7 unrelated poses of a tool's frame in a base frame.
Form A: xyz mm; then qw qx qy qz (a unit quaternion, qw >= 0).
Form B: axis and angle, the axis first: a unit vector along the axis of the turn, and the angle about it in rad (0 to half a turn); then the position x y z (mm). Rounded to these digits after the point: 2 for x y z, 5 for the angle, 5 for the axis.
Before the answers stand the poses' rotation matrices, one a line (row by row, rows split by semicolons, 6 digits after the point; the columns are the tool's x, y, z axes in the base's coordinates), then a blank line. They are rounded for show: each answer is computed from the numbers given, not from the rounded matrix.
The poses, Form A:
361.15, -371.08, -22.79, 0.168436, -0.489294, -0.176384, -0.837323
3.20, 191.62, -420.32, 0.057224, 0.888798, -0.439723, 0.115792
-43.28, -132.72, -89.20, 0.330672, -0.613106, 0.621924, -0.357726
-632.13, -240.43, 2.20, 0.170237, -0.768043, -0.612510, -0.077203
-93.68, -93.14, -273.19, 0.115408, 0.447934, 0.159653, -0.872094
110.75, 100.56, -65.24, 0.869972, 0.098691, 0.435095, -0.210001
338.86, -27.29, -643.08, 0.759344, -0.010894, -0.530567, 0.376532
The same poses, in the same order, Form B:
-0.464442 0.454678 0.759975; -0.109463 -0.881036 0.460210; 0.878813 0.130551 0.458960
0.586472 -0.794902 0.155506; -0.768397 -0.606738 -0.203554; 0.256157 -0.000112 -0.966635
-0.029514 -0.526031 0.849953; -0.999190 -0.007733 -0.039483; 0.027342 -0.850430 -0.525376
0.237742 0.967154 -0.089953; 0.914583 -0.191701 0.356074; 0.327134 -0.166924 -0.930118
-0.572073 0.344321 -0.744430; -0.058265 -0.922384 -0.381855; -0.818131 -0.175074 0.547733
0.533184 0.451270 0.715591; -0.279510 0.892319 -0.354458; -0.798492 -0.011024 0.601905
0.153444 -0.560275 -0.813970; 0.583395 0.716210 -0.383006; 0.797562 -0.416096 0.436760

-0.49639, -0.17894, -0.84946, 2.80311, 361.15, -371.08, -22.79
0.89026, -0.44044, 0.11598, 3.02708, 3.20, 191.62, -420.32
-0.64965, 0.65900, -0.37905, 2.46756, -43.28, -132.72, -89.20
-0.77942, -0.62158, -0.07835, 2.79945, -632.13, -240.43, 2.20
0.45095, 0.16073, -0.87796, 2.91026, -93.68, -93.14, -273.19
0.20014, 0.88237, -0.42588, 1.03130, 110.75, 100.56, -65.24
-0.01674, -0.81539, 0.57867, 1.41698, 338.86, -27.29, -643.08

